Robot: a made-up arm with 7 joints.
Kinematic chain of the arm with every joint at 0, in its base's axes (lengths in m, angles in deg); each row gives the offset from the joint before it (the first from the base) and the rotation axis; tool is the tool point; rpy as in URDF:
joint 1: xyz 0 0 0.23 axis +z
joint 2: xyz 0 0 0 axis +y
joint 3: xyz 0 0 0.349 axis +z
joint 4: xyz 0.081 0 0 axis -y
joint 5: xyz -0.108 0 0.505 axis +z
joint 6: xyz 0 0 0 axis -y
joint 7: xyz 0.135 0 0 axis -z
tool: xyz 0 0 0 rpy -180 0 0
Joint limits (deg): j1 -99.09..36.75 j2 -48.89..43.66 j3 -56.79..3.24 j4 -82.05..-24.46 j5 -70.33..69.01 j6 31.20..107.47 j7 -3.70..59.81
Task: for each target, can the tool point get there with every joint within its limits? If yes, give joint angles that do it. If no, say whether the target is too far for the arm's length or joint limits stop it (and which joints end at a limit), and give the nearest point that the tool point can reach.
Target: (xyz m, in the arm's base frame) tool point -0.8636 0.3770 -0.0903
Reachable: no: joint limits stop it (at a limit: joint 2, joint 3, joint 4, joint 6) | nearest point -0.5678 0.2479 0.7464 | short by 0.897 m
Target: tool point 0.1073 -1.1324 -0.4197
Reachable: no: too far | nearest point 0.0792 -0.8358 0.1023 | short by 0.601 m
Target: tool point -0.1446 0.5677 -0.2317
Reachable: no: joint limits stop it (at a limit: joint 1, joint 2, joint 3, joint 4, joint 6) | nearest point 0.5553 0.5462 0.1068 | short by 0.778 m
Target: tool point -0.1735 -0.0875 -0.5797
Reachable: no: joint limits stop it (at a limit: joint 1, joint 2, joint 4, joint 6) | nearest point -0.2717 -0.7145 0.0979 | short by 0.928 m
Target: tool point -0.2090 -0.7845 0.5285
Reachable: yes | joints -80.18 23.50 -25.48 -73.63 -48.99 48.90 28.98
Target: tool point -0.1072 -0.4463 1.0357
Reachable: yes | joints -70.31 -16.31 -22.27 -69.64 -42.15 85.51 16.44
